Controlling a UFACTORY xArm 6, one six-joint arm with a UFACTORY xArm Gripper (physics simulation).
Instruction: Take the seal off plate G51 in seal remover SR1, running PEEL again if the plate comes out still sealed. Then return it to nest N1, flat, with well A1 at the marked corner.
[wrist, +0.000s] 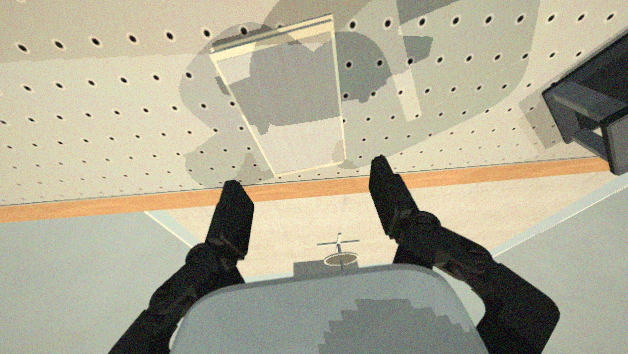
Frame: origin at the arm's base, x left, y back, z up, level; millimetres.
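Seen in the pictures: gripper, fingertip midpoint: (307, 182).
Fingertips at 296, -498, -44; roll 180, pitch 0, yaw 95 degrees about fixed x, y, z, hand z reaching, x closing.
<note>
Offsets run from my fingertips to a thing's top centre, as dx, dy, dz. "spot": to the spot under its first point. Level surfaces: height alone.
A pale, flat rectangular plate @[-7, -6, -63] (300, 90) with bright thin edges rests on the perforated board @[dz -80] (112, 137) in the upper middle of the wrist view. Its top face is smooth and partly under a grey shadow. No label, wells or corner mark can be read on it, so I cannot tell whether it is G51 or whether it is sealed. My gripper (307, 182) is open, with nothing between its black fingers. In the view, the fingertips are below the plate's near end and apart from it. Seal remover SR1 and nest N1 cannot be identified.
A dark box-like device @[spot: -15, +247, -51] (590, 97) stands on the board at the right edge. An orange-brown wooden edge (310, 189) borders the board, with the pale floor (450, 210) beyond it. Large shadows fall around the plate.
</note>
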